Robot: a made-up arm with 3 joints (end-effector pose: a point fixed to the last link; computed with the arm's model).
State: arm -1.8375 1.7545 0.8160
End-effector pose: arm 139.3 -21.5 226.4 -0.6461 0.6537 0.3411 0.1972
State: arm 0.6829 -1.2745 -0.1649
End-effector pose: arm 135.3 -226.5 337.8 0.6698 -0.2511 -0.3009 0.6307
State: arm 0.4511 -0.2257 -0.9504
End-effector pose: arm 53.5 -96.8 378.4 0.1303 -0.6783 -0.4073 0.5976
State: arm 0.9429 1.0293 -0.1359
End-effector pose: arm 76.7 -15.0 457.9 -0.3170 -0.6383 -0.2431 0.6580
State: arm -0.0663 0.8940 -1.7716
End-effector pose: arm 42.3 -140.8 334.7 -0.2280 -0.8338 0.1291 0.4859
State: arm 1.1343 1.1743 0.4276
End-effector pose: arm 108.0 1.6 522.9 -0.3279 -0.4816 -0.3579 0.7297
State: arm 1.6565 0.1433 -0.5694
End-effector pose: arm 93.2 -126.2 327.1 0.2710 -0.8850 -0.1973 0.3231
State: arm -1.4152 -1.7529 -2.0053
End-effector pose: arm 199.1 40.2 396.5 -0.5803 -0.3059 -0.7254 0.2085
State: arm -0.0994 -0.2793 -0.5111
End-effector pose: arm 90.5 -129.5 485.3 0.0257 -0.3167 -0.4554 0.8317
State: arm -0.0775 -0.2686 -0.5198
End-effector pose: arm 88.4 -128.2 483.4 0.0269 -0.3301 -0.4510 0.8288
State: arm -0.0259 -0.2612 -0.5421
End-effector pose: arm 83.0 -126.5 477.7 0.0368 -0.3604 -0.4454 0.8188
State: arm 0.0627 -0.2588 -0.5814
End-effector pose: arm 74.2 -124.4 466.2 0.0578 -0.4106 -0.4383 0.7975
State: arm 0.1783 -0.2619 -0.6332
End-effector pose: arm 64.9 -122.2 449.3 0.0882 -0.4729 -0.4300 0.7640
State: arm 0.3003 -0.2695 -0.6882
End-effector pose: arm 58.1 -120.1 429.6 0.1224 -0.5343 -0.4214 0.7225
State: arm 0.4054 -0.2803 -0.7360
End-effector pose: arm 55.1 -118.5 411.6 0.1539 -0.5830 -0.4141 0.6818
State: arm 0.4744 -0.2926 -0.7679
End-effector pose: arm 54.7 -117.5 399.3 0.1767 -0.6122 -0.4101 0.6525
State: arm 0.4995 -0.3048 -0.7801
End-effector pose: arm 54.9 -117.3 394.5 0.1881 -0.6212 -0.4102 0.6407
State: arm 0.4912 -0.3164 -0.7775
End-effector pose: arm 54.8 -117.9 395.3 0.1906 -0.6159 -0.4135 0.6429
